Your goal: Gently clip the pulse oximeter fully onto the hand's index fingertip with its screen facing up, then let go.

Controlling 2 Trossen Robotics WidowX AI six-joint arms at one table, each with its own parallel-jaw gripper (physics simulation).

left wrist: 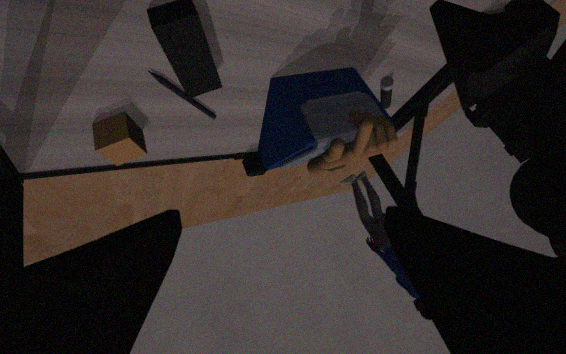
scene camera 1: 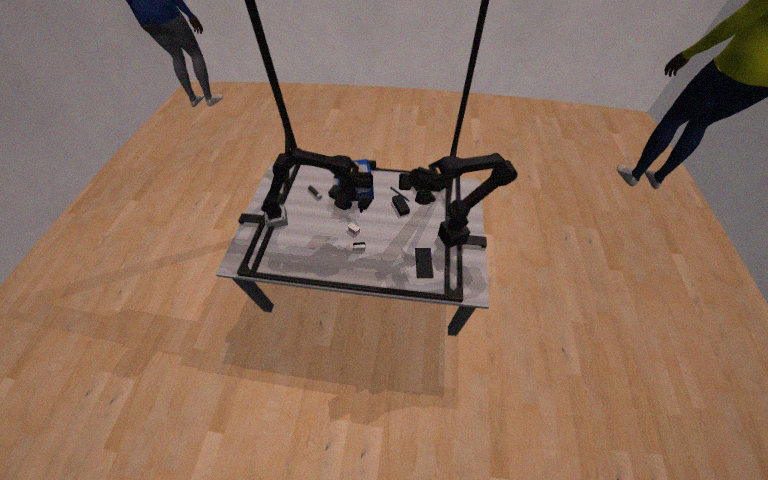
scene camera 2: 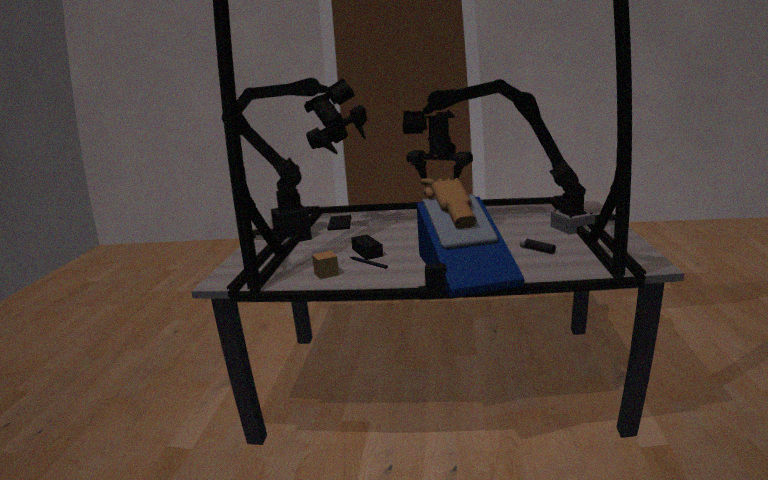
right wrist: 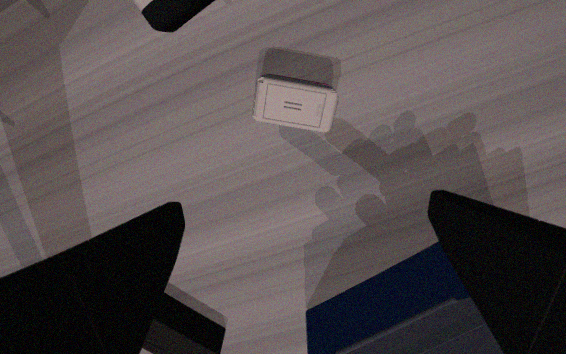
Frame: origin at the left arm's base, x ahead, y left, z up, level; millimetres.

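Where they show: left gripper, between the fingertips: (left wrist: 284, 218) (scene camera 1: 409, 183) (scene camera 2: 351, 145); right gripper, between the fingertips: (left wrist: 441, 28) (scene camera 1: 352, 209) (right wrist: 306, 208); left arm's base, origin of its link: (scene camera 1: 455, 227) (scene camera 2: 289, 209); right arm's base, origin of its link: (scene camera 1: 274, 213) (scene camera 2: 572, 212).
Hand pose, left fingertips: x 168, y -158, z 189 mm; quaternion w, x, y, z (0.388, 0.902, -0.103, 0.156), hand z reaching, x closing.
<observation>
Things, the pixels of their top centre, and the offset from my left fingertips. "pt": a spot on its surface instead.
- pulse oximeter, centre of its top: (right wrist: 295, 106) (scene camera 1: 353, 226) 249 mm ahead, 62 mm right, 251 mm down
- grey pad, a spot on its surface: (scene camera 2: 481, 234) pt 164 mm ahead, 403 mm right, 193 mm down
- black-and-white item, centre of its top: (scene camera 1: 359, 244) 258 mm ahead, 44 mm left, 252 mm down
- black box, centre of its top: (right wrist: 163, 343) (left wrist: 192, 62) (scene camera 2: 366, 240) (scene camera 1: 401, 202) 20 mm back, 114 mm right, 249 mm down
- pen, centre of its top: (left wrist: 186, 99) (scene camera 2: 366, 260) 51 mm back, 193 mm right, 274 mm down
- tan cube, centre of its top: (left wrist: 122, 152) (scene camera 2: 324, 255) 167 mm back, 208 mm right, 234 mm down
- dark flat block, centre of its top: (scene camera 2: 339, 221) (scene camera 1: 424, 262) 13 mm ahead, 226 mm left, 276 mm down
- dark cylinder, centre of its top: (left wrist: 389, 98) (scene camera 2: 537, 240) (scene camera 1: 314, 190) 367 mm ahead, 371 mm right, 257 mm down
The pulse oximeter (scene camera 1: 353, 228) (right wrist: 295, 104) appears to be the small white case in mid-table; its framed upper face with two short dashes is up. It does not show in scene camera 2. The tan hand (scene camera 2: 453, 198) (left wrist: 367, 137) lies on a grey pad (scene camera 2: 481, 234) on a blue wedge (scene camera 2: 478, 268) (left wrist: 285, 112); nothing is seen clipped on its fingers. My right gripper (scene camera 1: 353, 204) (scene camera 2: 440, 169) (right wrist: 306, 208) is open and empty, above the hand's finger end, with the oximeter ahead of its tips. My left gripper (scene camera 2: 350, 144) (left wrist: 284, 218) is open and empty, high to one side.
A black-and-white item (scene camera 1: 359, 246) (right wrist: 175, 15) lies near the oximeter. A black box (scene camera 1: 400, 204) (scene camera 2: 367, 246) (left wrist: 187, 50), pen (scene camera 2: 369, 262) (left wrist: 182, 94) and tan cube (scene camera 2: 325, 264) (left wrist: 120, 137) lie beside the wedge. A dark flat block (scene camera 1: 423, 262) and a dark cylinder (scene camera 1: 314, 192) (scene camera 2: 538, 245) lie farther off.
</observation>
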